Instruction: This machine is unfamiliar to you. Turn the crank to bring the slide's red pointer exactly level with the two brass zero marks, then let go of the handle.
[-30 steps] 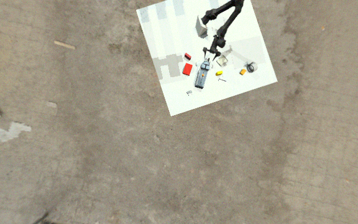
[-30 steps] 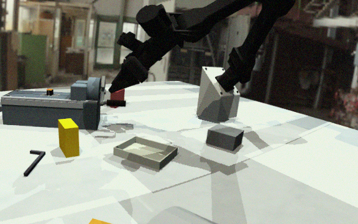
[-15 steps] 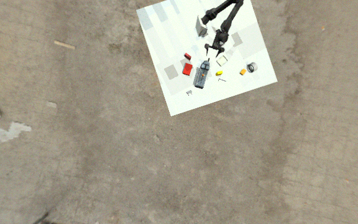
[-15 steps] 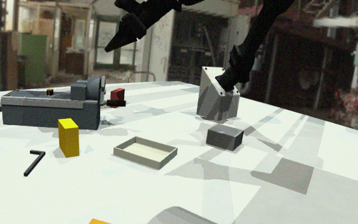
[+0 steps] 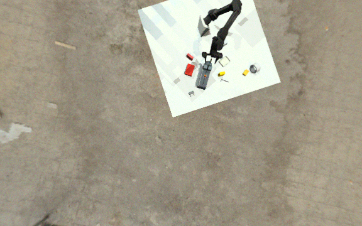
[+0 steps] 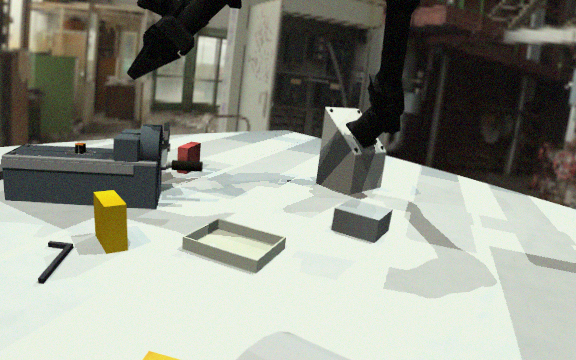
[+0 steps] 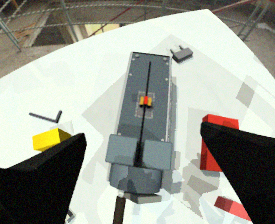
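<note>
Right now my gripper tip is 14 cm above the dark crank handle, 8 cm to the right of it and 7 cm past it. Round my gripper tip: flat red block: 19 cm below, 16 cm to the right, 9 cm behind; red pointer: 12 cm below, 6 cm ahead, 5 cm to the right; yellow block: 17 cm below, 14 cm to the left, 11 cm ahead.
</note>
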